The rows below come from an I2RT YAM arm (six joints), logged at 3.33 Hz.
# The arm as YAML. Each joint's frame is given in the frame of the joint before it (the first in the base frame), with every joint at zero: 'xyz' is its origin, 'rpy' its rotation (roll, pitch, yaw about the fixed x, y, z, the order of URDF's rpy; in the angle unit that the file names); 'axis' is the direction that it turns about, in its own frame. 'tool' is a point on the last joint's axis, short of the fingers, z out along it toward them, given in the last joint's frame.
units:
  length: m
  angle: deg
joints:
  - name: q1
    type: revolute
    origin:
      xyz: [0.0, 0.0, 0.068]
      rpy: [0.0, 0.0, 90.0]
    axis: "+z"
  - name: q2
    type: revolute
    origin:
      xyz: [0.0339, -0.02, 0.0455]
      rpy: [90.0, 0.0, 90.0]
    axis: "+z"
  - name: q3
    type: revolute
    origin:
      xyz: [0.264, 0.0, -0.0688]
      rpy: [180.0, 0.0, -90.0]
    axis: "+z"
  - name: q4
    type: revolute
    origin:
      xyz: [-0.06, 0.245, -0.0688]
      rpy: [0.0, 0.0, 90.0]
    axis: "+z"
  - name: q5
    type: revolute
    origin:
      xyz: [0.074, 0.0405, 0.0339]
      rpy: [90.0, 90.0, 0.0]
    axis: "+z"
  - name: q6
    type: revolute
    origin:
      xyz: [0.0, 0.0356, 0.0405]
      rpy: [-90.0, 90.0, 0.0]
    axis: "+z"
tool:
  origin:
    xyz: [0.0, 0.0, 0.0]
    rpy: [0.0, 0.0, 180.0]
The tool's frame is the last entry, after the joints.
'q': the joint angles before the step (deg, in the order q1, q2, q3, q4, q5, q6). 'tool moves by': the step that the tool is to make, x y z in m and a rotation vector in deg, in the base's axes. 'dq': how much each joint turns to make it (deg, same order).
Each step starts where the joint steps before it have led.
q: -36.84 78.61 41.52 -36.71 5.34 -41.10
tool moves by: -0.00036 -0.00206 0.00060 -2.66 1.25 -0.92
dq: 0.00 -0.02 0.00 0.57 3.02 0.07
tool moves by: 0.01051 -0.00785 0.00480 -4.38 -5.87 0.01
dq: 0.00 0.02 0.00 7.35 -0.02 0.00
